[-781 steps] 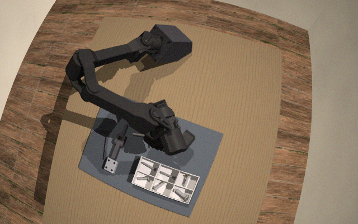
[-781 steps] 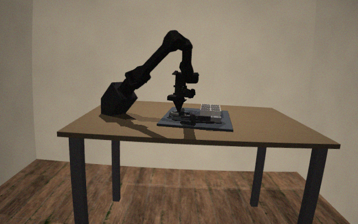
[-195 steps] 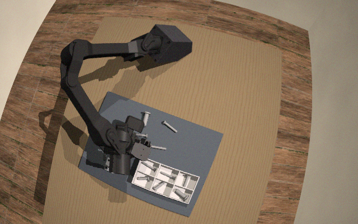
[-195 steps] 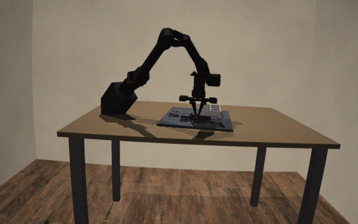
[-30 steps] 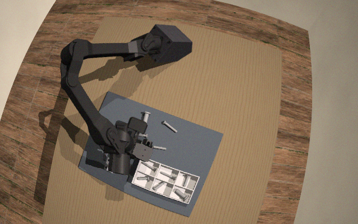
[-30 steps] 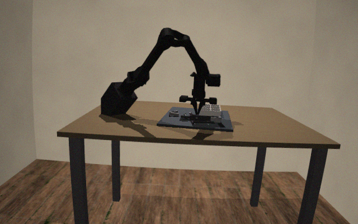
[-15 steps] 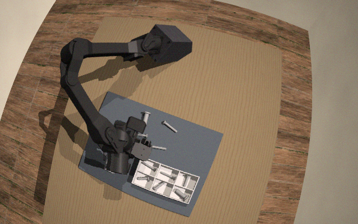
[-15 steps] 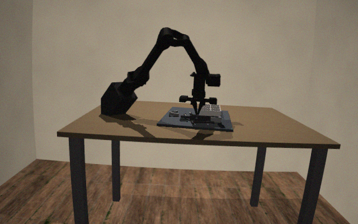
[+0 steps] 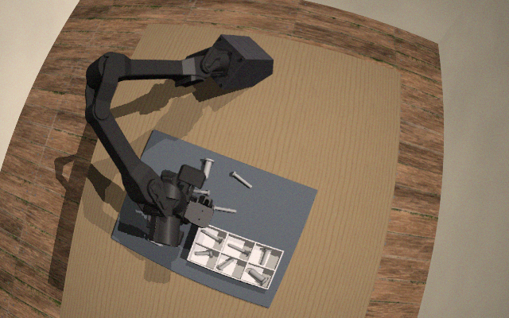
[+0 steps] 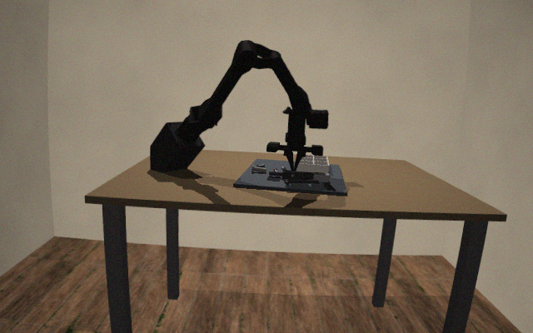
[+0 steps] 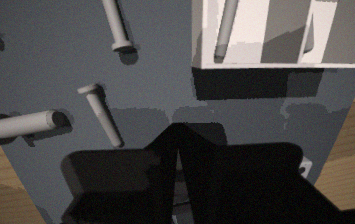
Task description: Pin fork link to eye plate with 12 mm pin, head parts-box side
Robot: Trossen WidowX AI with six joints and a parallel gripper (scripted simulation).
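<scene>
Right now my hand is 1 cm short of the eye plate, 5 cm to the left of it and 3 cm above it. From my hand the other things lie so: white parts box (8 cm ahead, 15 cm to the left, 3 cm below); blue-grey work plate (5 cm to the left, 5 cm below).
</scene>
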